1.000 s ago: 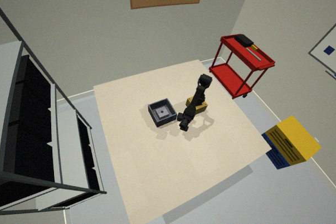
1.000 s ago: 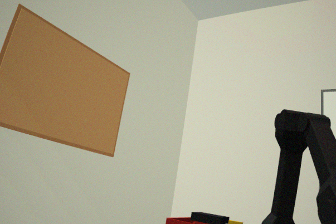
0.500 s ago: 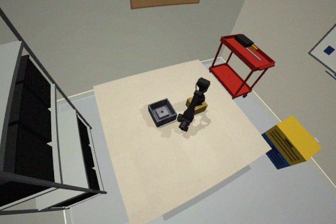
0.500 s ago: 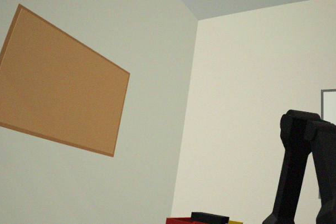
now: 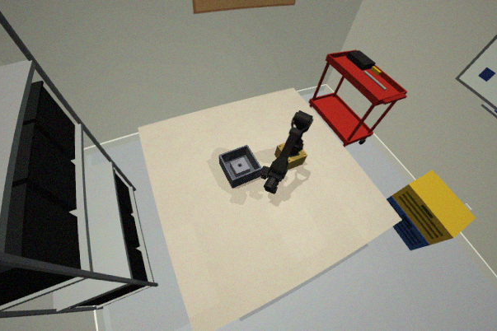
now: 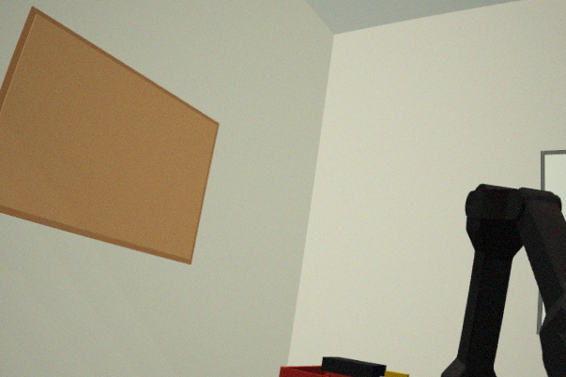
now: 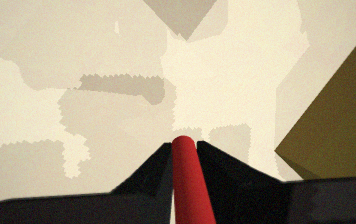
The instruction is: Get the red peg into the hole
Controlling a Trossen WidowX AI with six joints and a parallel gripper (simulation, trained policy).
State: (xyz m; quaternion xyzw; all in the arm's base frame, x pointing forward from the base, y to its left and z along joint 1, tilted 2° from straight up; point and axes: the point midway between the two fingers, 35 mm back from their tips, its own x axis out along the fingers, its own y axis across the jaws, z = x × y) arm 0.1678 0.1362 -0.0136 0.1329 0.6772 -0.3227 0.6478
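Now: the light grey plate 17 cm ahead of my gripper tip and 14 cm to the right of it. From my gripper tip the other things lie so: red peg 3 cm above, 1 cm to the left; dark grey box 17 cm ahead, 14 cm to the right, 2 cm below.
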